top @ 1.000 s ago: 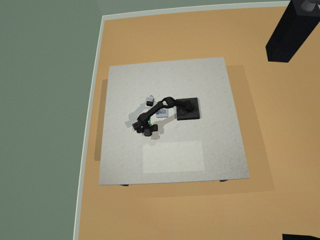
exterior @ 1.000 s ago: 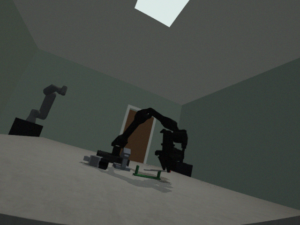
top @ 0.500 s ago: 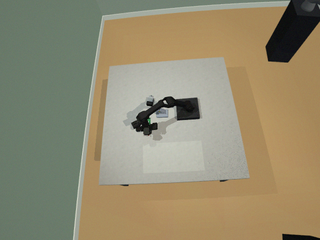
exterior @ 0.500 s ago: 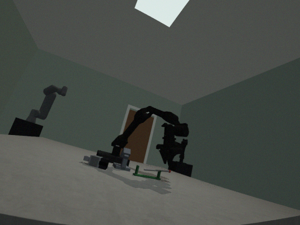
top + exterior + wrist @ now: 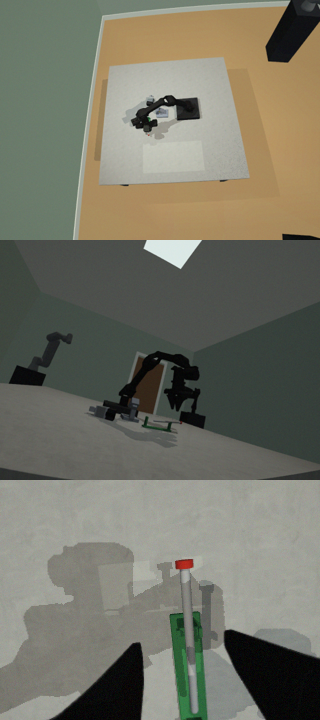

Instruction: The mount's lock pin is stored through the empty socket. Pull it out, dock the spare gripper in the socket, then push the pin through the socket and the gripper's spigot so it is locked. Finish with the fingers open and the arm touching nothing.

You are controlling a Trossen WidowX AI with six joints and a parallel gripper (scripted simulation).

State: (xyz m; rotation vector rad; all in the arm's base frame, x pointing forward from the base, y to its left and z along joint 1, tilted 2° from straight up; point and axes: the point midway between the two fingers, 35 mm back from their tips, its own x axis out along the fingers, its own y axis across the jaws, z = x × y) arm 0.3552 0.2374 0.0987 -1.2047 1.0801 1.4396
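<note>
The green rack lies 2 cm ahead of my gripper tip, 8 cm to the right of it and 8 cm below it. The rest, counted from my gripper tip: spare gripper: 4 cm ahead, 33 cm to the right, 8 cm below; grey mount socket: 7 cm behind, 20 cm to the right, 5 cm below.
</note>
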